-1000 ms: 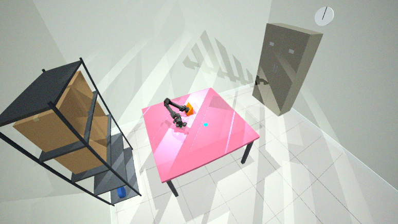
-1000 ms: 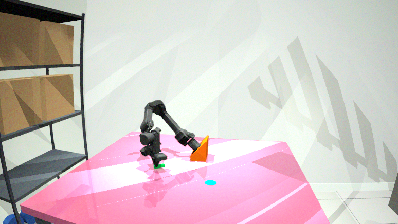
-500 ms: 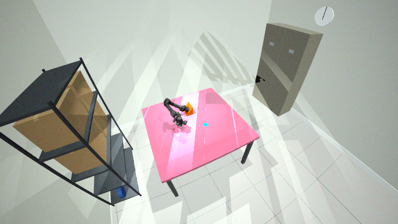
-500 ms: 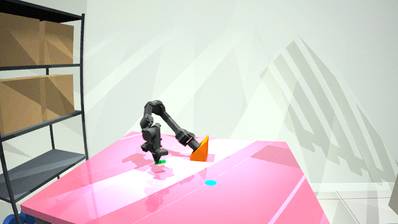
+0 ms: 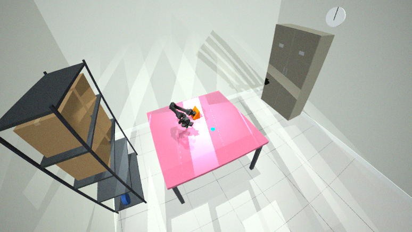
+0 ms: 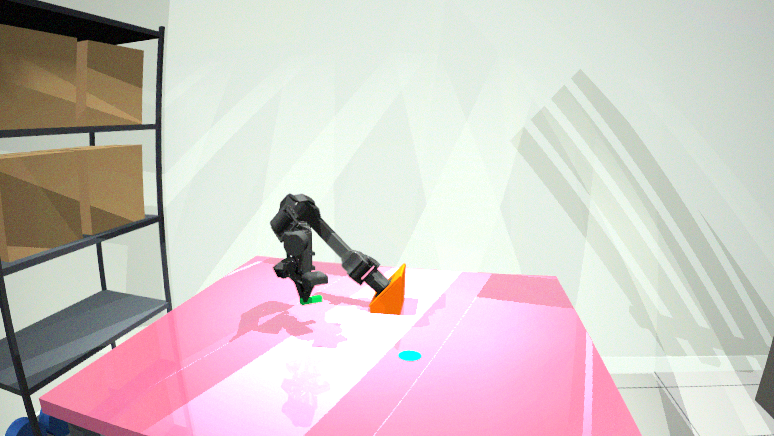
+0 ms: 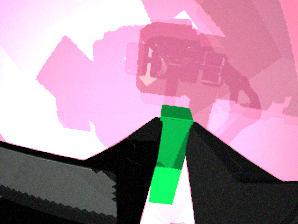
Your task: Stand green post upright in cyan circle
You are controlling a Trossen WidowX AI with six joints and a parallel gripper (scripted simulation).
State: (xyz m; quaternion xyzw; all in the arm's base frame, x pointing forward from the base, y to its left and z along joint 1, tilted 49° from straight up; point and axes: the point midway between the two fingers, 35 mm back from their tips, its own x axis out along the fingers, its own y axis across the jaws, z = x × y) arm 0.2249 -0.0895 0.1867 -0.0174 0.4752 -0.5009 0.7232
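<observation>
Right now the cyan circle is 320 mm to the left of my gripper tip, 110 mm ahead of it and 80 mm below it. The rest, counted from my gripper tip: green post (20 mm to the left, 20 mm behind).
</observation>
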